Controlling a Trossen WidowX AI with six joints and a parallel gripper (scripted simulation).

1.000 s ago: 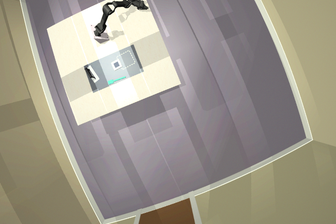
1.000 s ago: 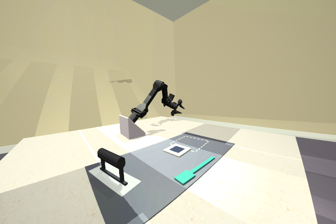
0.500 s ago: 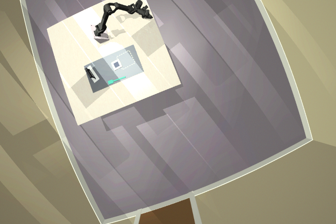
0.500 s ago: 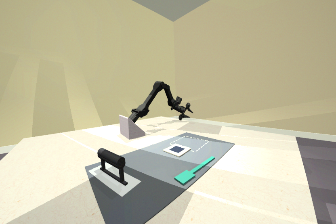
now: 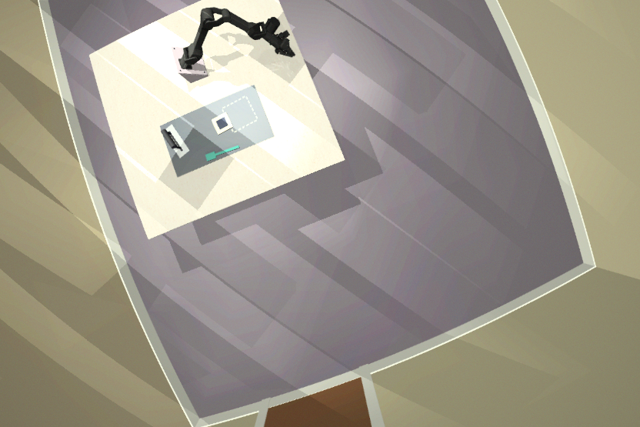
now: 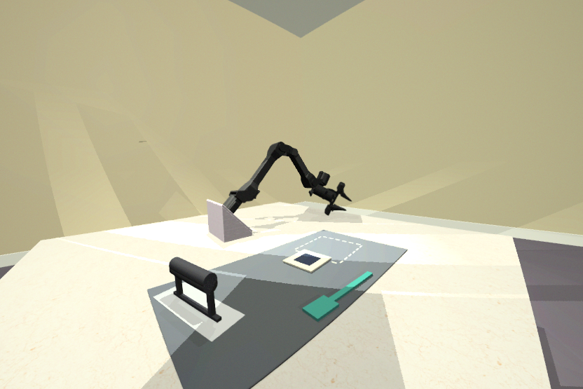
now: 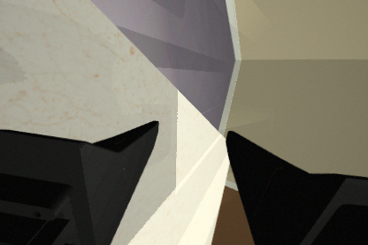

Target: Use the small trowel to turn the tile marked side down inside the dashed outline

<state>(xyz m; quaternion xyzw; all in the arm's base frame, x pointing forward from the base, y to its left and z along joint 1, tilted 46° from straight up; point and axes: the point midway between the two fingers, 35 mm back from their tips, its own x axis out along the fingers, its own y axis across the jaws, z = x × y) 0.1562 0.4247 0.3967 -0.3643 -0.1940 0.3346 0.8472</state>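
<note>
The teal trowel is 62 cm to the right of my gripper tip, 36 cm ahead of it and 5 cm below it. From my gripper tip the other things lie so: dark mat: 60 cm to the right, 22 cm ahead, 7 cm below; then tile: 54 cm to the right, 20 cm ahead, 5 cm below.
</note>
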